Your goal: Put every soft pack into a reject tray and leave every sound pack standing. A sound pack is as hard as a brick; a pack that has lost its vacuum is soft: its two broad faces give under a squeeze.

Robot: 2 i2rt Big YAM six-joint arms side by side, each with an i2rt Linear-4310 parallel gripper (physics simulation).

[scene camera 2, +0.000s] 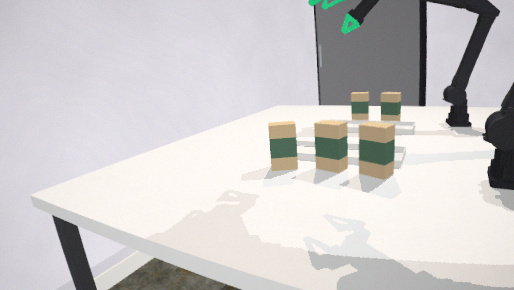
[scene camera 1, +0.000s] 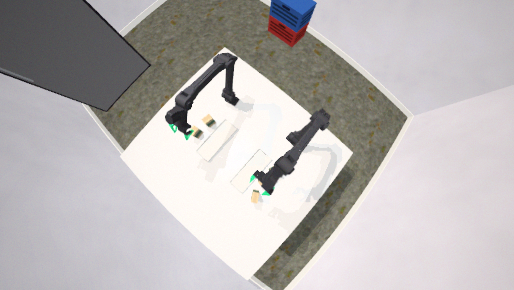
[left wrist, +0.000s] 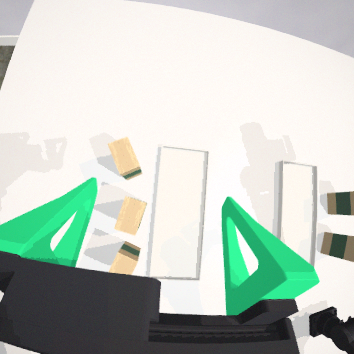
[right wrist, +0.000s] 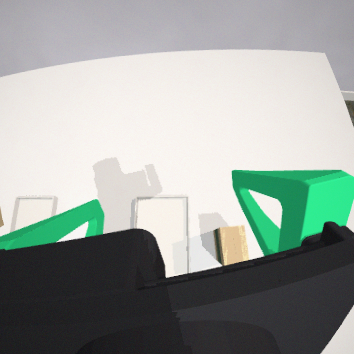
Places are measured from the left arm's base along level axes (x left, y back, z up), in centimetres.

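Pixels of known places: left gripper, fingertip midpoint: (scene camera 2: 316, 6) (scene camera 1: 256, 188) (left wrist: 161, 192); right gripper, fingertip midpoint: (scene camera 2: 342, 32) (scene camera 1: 181, 136) (right wrist: 165, 192); left arm's base at its link origin: (scene camera 2: 507, 180) (scene camera 1: 292, 139); right arm's base at its link origin: (scene camera 2: 457, 124) (scene camera 1: 232, 99) (left wrist: 321, 320).
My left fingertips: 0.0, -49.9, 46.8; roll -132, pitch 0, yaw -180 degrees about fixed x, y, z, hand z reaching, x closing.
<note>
For each thing: its top centre in the pictures, then the offset to it from my left fingertips, as dx, dy, dz. Level surfaces: height alone.
- white tray at its top centre: (left wrist: 180, 212) (scene camera 2: 340, 148) (scene camera 1: 250, 170) -8.3, +2.8, -44.6
- second tray at its top centre: (right wrist: 160, 271) (left wrist: 299, 219) (scene camera 2: 366, 123) (scene camera 1: 216, 139) -49.3, +0.8, -44.6
- white table at its surface level: dz -46.7
Three tan packs with green bands, a far one (scene camera 1: 255, 196) (scene camera 2: 283, 147) (left wrist: 125, 156), a middle one (scene camera 2: 331, 146) (left wrist: 131, 215) and a near one (scene camera 2: 377, 150) (left wrist: 126, 258), stand upright beside a white tray (scene camera 1: 243, 179) (left wrist: 177, 215). Two more packs, one (scene camera 1: 198, 132) (scene camera 2: 359, 106) (left wrist: 341, 203) (right wrist: 233, 245) and another (scene camera 1: 209, 120) (scene camera 2: 390, 106) (left wrist: 339, 246), stand beside the second tray (scene camera 1: 217, 140) (left wrist: 297, 200) (right wrist: 162, 220). My left gripper (left wrist: 161, 192) is open and empty above the three packs. My right gripper (scene camera 1: 180, 132) (right wrist: 165, 192) is open and empty, high near the two packs.
Both trays lie on the white table (scene camera 1: 200, 220) (scene camera 2: 150, 175) between the two groups of packs. Red and blue crates (scene camera 1: 287, 31) (scene camera 1: 293, 12) stand on the floor beyond the table. A dark door (scene camera 2: 370, 55) shows behind the table.
</note>
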